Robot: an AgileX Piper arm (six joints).
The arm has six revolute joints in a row. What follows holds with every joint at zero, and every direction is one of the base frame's.
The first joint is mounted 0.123 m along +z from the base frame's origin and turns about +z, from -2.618 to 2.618 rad.
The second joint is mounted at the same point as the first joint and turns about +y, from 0 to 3.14 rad.
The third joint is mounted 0.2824 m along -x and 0.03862 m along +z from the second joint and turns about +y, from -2.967 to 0 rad.
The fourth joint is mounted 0.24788 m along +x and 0.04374 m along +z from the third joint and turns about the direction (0.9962, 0, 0.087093), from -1.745 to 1.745 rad.
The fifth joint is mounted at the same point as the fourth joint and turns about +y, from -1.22 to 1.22 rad.
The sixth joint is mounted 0.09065 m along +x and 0.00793 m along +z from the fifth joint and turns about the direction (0.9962, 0, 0.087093), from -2.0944 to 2.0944 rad.
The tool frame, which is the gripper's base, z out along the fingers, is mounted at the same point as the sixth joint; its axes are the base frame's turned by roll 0, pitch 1.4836 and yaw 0 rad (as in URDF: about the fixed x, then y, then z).
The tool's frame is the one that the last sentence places.
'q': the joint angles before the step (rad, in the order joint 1, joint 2, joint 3, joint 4, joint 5, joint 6). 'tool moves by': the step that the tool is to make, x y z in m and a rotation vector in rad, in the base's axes. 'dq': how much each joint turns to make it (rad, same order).
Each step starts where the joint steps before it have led.
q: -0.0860 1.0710 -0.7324 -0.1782 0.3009 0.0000
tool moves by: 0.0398 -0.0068 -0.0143 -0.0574 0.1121 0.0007
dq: 0.0001 0.1825 -0.0984 -0.1042 0.0263 0.0422
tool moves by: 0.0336 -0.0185 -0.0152 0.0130 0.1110 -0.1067
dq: -0.0359 0.1639 -0.1138 -0.0848 0.0795 0.1189
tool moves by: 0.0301 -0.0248 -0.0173 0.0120 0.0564 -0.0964
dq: -0.0558 0.1487 -0.1017 -0.0464 0.0234 0.0719
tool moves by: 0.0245 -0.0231 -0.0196 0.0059 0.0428 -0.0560
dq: -0.0490 0.1297 -0.0875 -0.0136 0.0040 0.0155
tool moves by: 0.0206 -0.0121 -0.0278 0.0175 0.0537 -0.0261
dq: -0.0182 0.1229 -0.0642 -0.0038 -0.0002 0.0127
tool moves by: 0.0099 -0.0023 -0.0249 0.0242 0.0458 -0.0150
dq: 0.0001 0.0795 -0.0224 0.0001 -0.0037 0.0202
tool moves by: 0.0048 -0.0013 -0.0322 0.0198 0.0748 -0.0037
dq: 0.0000 0.0848 -0.0064 -0.0024 0.0001 0.0060
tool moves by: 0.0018 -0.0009 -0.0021 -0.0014 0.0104 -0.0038
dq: 0.0001 0.0115 -0.0115 -0.0025 0.0111 0.0020
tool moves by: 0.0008 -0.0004 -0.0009 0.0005 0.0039 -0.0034
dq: 0.0000 0.0051 -0.0052 -0.0003 0.0049 0.0022
